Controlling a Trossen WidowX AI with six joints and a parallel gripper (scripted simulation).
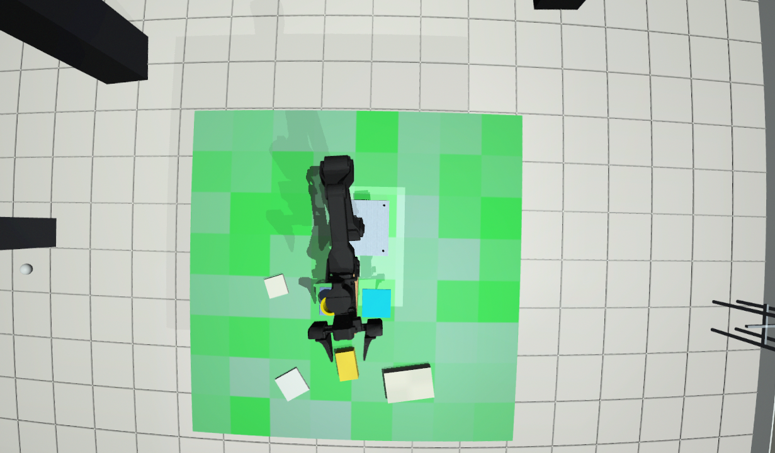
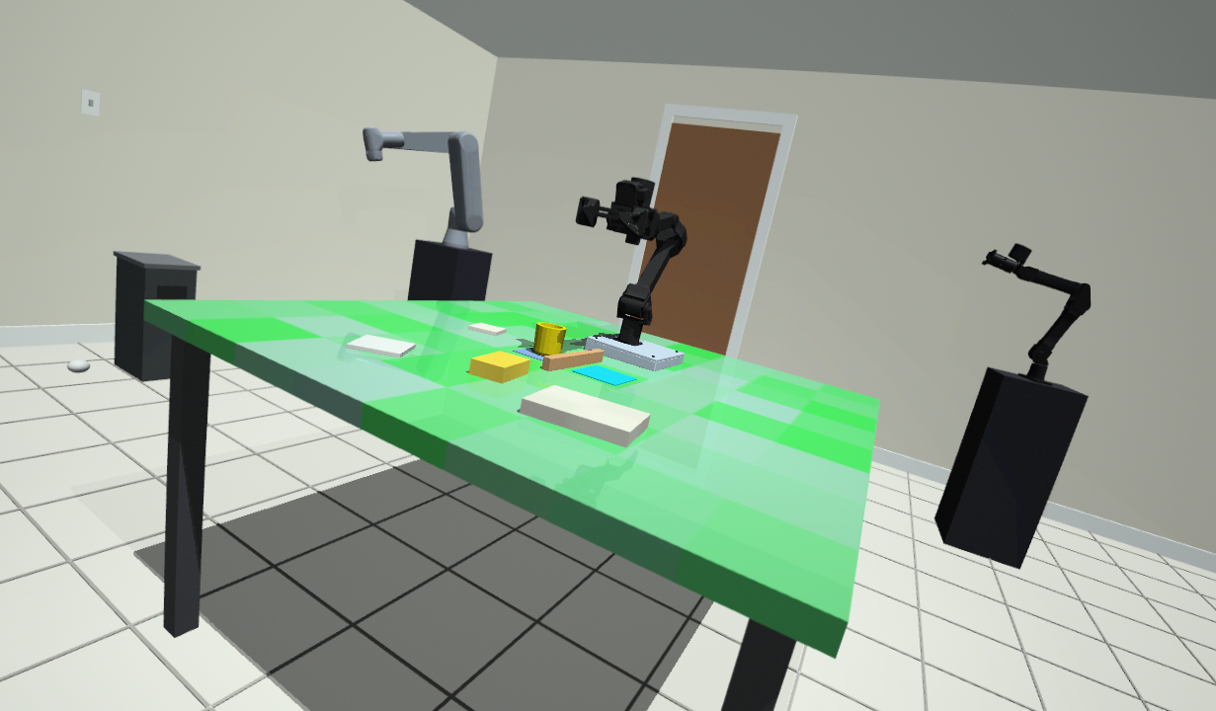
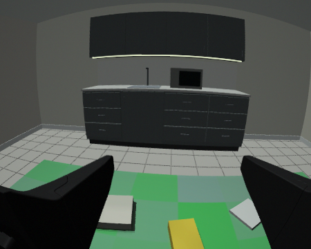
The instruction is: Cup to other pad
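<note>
Right now the olive-yellow cup is 310 mm below my gripper tip, 100 mm to the right of it and 70 mm behind it. Round my gripper tip: blue pad: 350 mm below, 100 mm to the right, 70 mm behind; wooden bar: 340 mm below, 60 mm behind, 20 mm to the right; cyan pad: 350 mm below, 60 mm to the left, 50 mm behind.
</note>
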